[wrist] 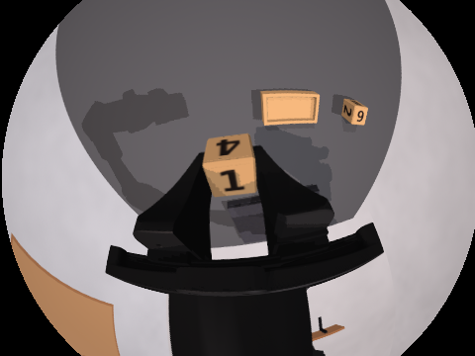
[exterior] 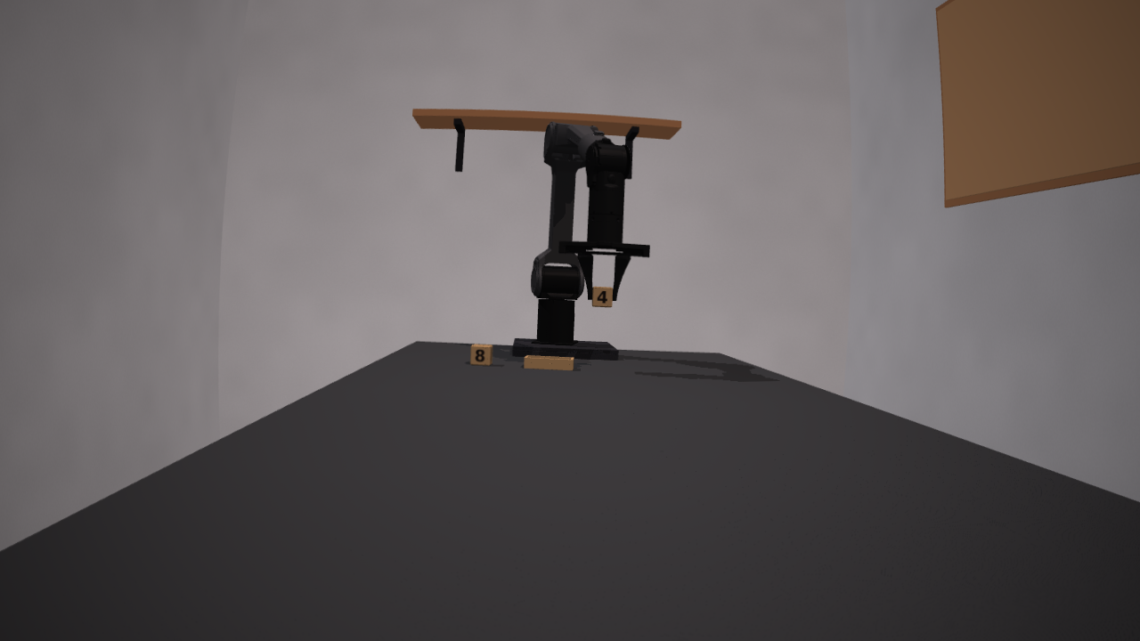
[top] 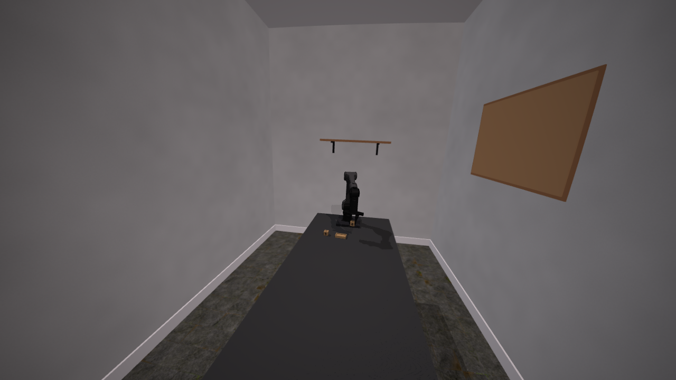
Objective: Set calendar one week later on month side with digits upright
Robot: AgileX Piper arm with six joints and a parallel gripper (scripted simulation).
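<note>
The wooden tray is 110 mm below my hand, 80 mm to the right of it and 10 mm ahead of it. Round my hand: wooden cube: right at my hand.
</note>
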